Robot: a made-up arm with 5 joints.
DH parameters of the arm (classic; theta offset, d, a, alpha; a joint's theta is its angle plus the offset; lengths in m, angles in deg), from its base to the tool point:
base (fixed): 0 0.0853 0 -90
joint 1: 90 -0.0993 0.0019 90
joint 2: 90 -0.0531 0.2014 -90
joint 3: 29.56 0 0.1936 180
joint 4: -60.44 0.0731 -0.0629 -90
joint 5: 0 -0.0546 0.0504 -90
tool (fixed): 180 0.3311 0 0
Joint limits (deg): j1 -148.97..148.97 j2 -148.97..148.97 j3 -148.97..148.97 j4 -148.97..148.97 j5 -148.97..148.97
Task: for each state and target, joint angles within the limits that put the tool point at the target. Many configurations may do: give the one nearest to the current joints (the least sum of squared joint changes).
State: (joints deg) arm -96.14 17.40 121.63 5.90 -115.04
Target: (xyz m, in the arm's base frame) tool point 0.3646 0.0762 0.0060
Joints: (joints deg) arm -101.17 25.35 100.03 10.68 -148.97
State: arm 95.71 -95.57 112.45 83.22 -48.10
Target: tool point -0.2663 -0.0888 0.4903
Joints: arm 66.02 -102.34 92.61 99.03 -64.01
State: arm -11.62 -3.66 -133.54 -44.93 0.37
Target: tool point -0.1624 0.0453 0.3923
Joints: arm -39.14 28.70 -111.55 -34.70 -16.11
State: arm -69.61 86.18 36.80 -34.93 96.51
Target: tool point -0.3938 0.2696 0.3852
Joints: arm -57.98 64.96 27.97 -28.72 107.54
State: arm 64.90 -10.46 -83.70 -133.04 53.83
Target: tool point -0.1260 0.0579 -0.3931
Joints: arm 106.96 -22.78 -113.66 -108.87 71.42
